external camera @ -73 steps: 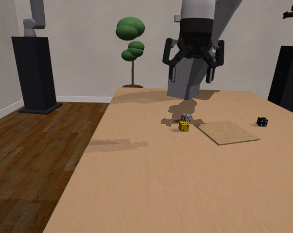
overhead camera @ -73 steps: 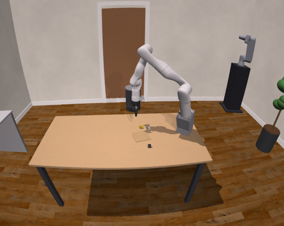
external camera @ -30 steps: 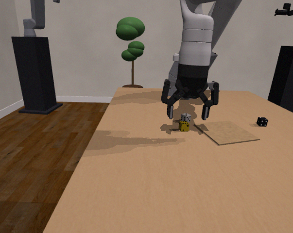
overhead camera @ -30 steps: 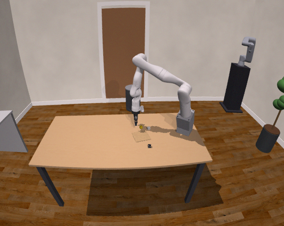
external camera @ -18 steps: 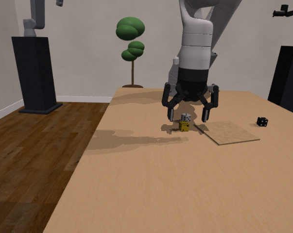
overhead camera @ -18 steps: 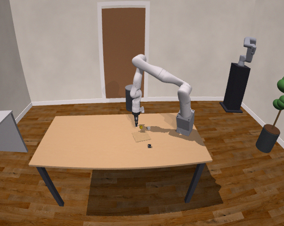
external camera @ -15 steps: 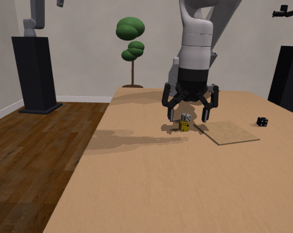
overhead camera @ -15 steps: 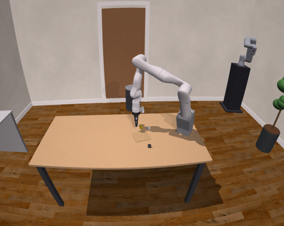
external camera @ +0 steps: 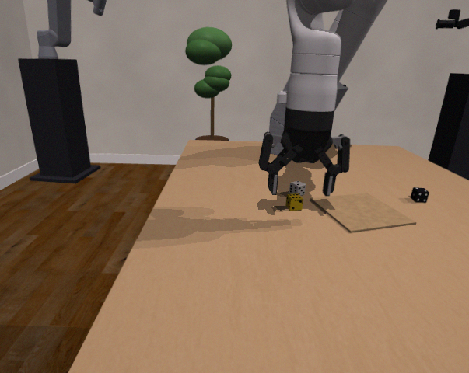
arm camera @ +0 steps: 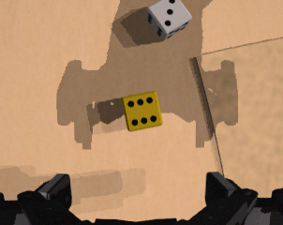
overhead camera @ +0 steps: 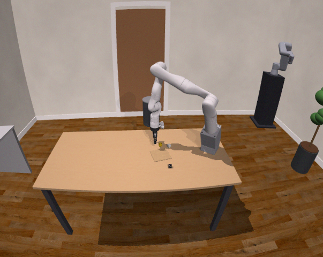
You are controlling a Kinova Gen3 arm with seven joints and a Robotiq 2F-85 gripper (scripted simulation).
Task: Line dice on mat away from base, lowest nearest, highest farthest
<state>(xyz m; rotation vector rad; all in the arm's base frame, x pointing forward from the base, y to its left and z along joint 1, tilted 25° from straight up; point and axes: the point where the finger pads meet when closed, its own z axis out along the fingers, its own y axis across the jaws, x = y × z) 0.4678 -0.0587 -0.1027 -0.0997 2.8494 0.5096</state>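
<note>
Now: the yellow die 5 cm behind my hand and 4 cm below it. Also, from my hand: white die: 12 cm behind, 4 cm below, 1 cm to the left; then tan mat: 13 cm to the left, 5 cm below, 5 cm behind; then black die: 27 cm to the left, 13 cm behind, 4 cm below.
</note>
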